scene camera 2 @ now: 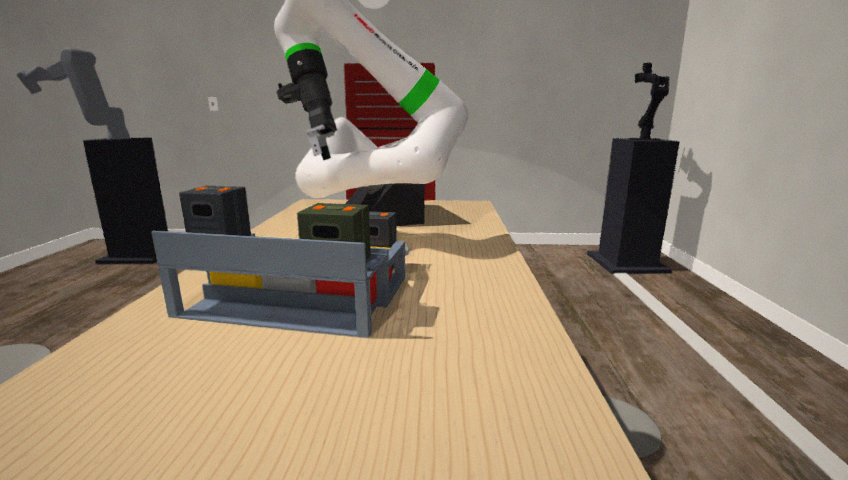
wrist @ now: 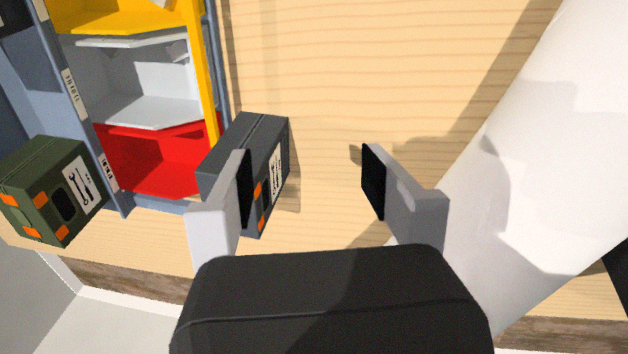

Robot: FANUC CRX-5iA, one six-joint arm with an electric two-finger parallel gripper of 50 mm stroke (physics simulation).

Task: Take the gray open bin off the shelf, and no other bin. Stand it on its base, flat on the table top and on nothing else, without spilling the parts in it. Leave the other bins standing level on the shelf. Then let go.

my gripper: scene camera 2; wrist
red bin: scene camera 2; wrist
same spot on my gripper: (wrist: 413,214) = (scene camera 2: 318,136)
same spot on red bin: (wrist: 162,162) = (scene camera 2: 376,293)
